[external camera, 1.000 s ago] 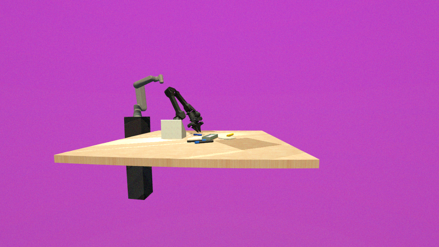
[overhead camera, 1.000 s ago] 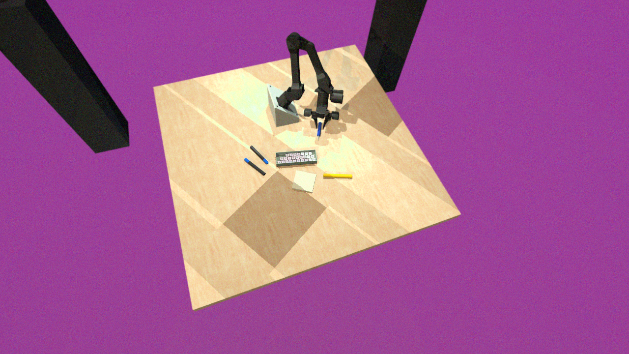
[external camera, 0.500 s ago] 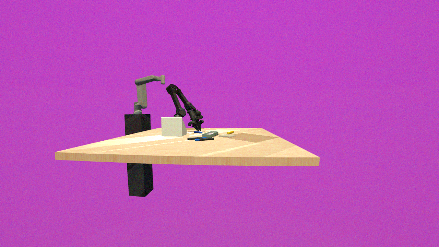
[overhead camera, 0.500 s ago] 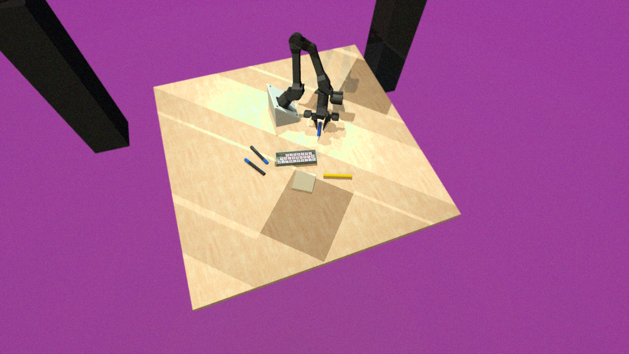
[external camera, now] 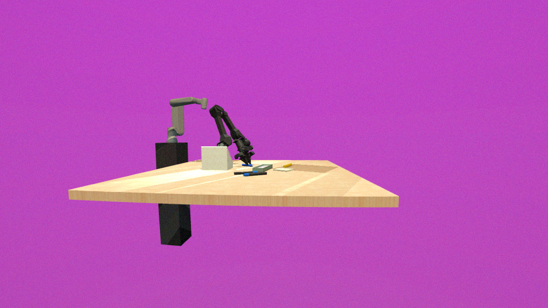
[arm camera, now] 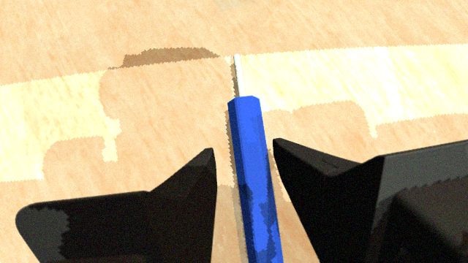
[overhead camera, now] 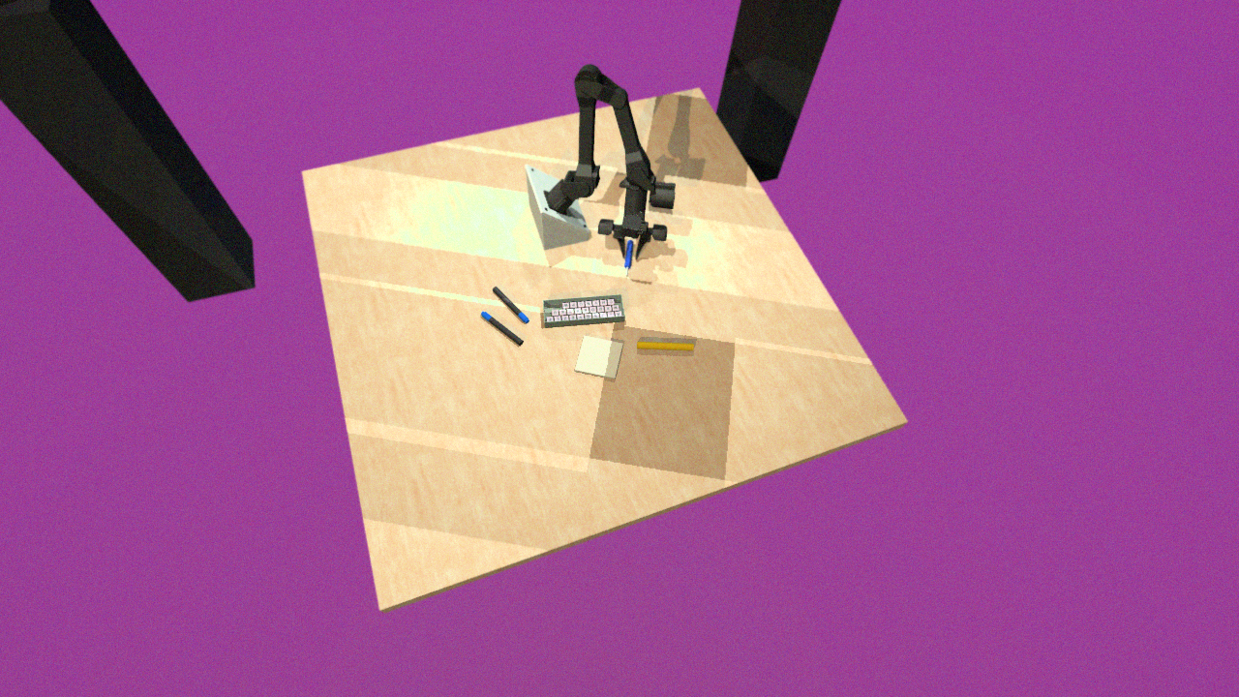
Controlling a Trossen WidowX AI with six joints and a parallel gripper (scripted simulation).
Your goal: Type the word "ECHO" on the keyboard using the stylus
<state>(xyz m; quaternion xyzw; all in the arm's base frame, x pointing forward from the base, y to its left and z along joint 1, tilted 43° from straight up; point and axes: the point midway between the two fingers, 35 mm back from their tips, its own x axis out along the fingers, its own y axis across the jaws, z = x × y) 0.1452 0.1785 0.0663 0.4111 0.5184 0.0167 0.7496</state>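
My gripper tip is 10 mm short of the stylus and 10 mm to the left of it. Round my gripper tip: stylus tip (40 mm ahead, 20 mm to the right); then notepad (270 mm ahead, 170 mm to the right, 10 mm below); then yellow pencil (290 mm ahead).
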